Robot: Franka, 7 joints.
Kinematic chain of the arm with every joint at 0, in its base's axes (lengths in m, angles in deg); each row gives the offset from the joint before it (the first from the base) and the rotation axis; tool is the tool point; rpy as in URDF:
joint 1: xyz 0 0 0.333 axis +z
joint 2: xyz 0 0 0 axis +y
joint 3: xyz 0 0 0.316 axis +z
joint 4: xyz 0.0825 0 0 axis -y
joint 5: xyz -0.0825 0 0.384 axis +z
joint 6: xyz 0 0 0 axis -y
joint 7: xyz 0.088 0 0 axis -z
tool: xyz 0 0 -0.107 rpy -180 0 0
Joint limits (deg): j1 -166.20..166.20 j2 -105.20..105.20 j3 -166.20..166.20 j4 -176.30..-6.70 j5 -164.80..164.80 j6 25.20..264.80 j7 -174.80..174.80
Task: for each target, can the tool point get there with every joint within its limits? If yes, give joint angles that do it. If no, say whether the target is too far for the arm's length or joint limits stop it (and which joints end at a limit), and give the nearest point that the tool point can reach.
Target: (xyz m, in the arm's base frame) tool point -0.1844 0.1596 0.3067
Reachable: yes | joints -127.92 34.64 -75.15 -149.37 -24.76 46.92 -30.15
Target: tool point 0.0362 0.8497 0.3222
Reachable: yes | joints 89.32 71.15 -11.07 -38.22 -26.28 168.83 69.16
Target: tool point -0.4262 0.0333 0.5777
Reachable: yes | joints 84.88 59.79 103.65 -140.39 129.17 55.66 -2.72
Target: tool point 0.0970 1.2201 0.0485
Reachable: no: too far | nearest point 0.0662 0.8330 0.1388 | short by 0.399 m
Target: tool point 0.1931 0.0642 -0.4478
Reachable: no: joint limits stop it (at a limit: joint 2) | nearest point 0.2043 0.0679 -0.3564 | short by 0.092 m
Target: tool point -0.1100 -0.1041 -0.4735
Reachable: no: joint limits stop it (at a limit: joint 2) | nearest point -0.1284 -0.1215 -0.3500 | short by 0.126 m
